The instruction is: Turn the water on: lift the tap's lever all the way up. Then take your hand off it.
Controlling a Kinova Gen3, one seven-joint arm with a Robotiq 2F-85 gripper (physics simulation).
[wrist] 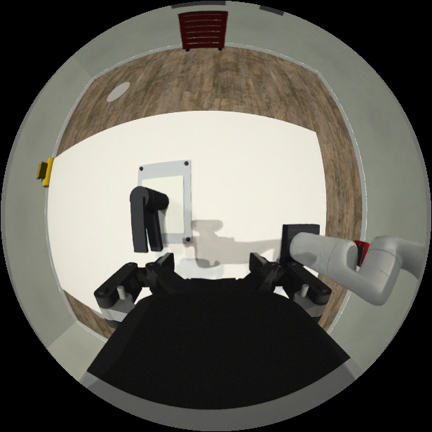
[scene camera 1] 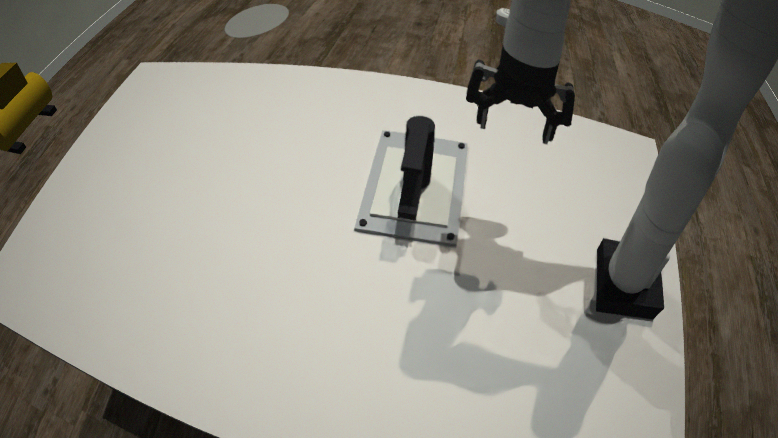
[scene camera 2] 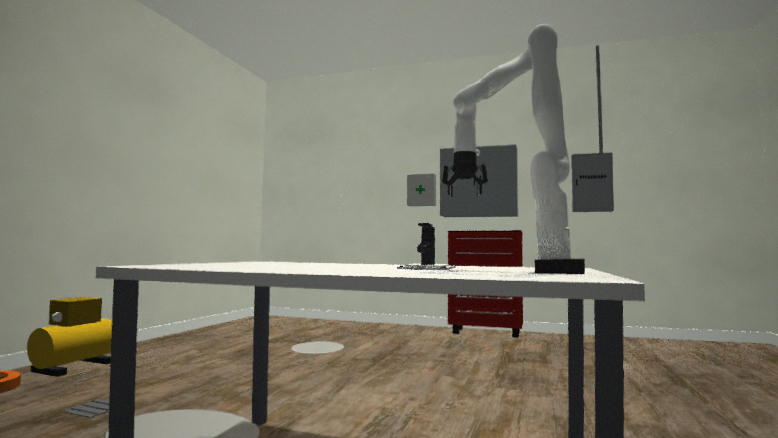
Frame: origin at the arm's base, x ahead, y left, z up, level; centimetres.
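Where they show: gripper, fingertip midpoint: (scene camera 1: 514, 132) (scene camera 2: 464, 196); arm's base at its link origin: (scene camera 1: 628, 272) (scene camera 2: 553, 259).
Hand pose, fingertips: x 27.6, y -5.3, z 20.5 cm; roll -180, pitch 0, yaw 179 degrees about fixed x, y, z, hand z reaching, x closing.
Note:
Things, the pixels of their centre, and the offset from my fingertips. "pt": a spot on its surface instead.
- black tap at a spot on its surface: (scene camera 1: 427, 174) pt dx +12.1, dy -6.9, dz -19.8 cm
- spout at the middle of its body: (scene camera 1: 412, 185) (scene camera 2: 424, 246) dx +13.9, dy -1.3, dz -16.7 cm
A black tap (scene camera 1: 427, 174) (scene camera 2: 429, 247) (wrist: 160, 200) stands upright on a grey plate (scene camera 1: 374, 179) (scene camera 2: 405, 267) (wrist: 187, 200) with a pale inner panel. Its lever (scene camera 1: 415, 155) (scene camera 2: 424, 224) (wrist: 139, 227) runs from the rounded top, above the spout (scene camera 1: 411, 193) (scene camera 2: 420, 248) (wrist: 155, 235). The lever's exact angle is hard to tell. My gripper (scene camera 1: 514, 134) (scene camera 2: 464, 194) (wrist: 211, 261) is wide open and empty, fingers pointing down. It is higher than the tap and off to its right in both scene views, apart from the lever.
The plate rests on a white table (scene camera 1: 163, 217) (scene camera 2: 326, 280) (wrist: 250, 150). The arm's black base (scene camera 1: 628, 304) (scene camera 2: 559, 266) (wrist: 295, 230) stands at the table's right. A red drawer cabinet (scene camera 2: 484, 312) (wrist: 203, 30) and a yellow tank machine (scene camera 2: 76, 342) (scene camera 1: 24, 108) stand away from the table.

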